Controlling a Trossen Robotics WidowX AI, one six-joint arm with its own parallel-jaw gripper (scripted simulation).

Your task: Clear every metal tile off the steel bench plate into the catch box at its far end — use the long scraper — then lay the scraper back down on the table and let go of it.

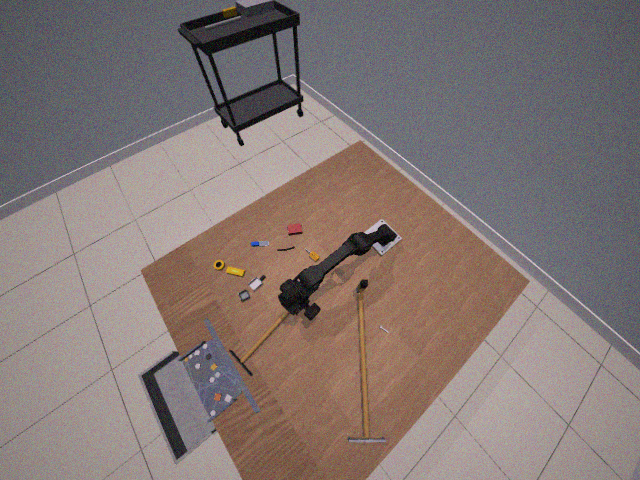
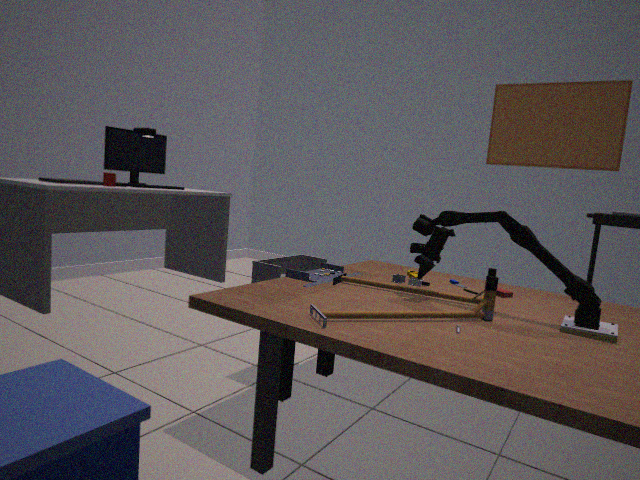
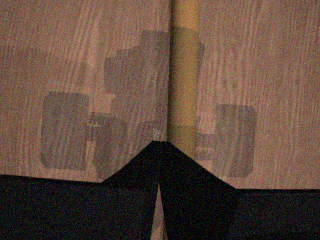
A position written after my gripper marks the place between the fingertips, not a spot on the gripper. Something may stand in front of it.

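Note:
There's nothing in my gripper [image 2: 418,278], and it's shut. You'd also find my gripper [image 3: 159,149] in that other view.

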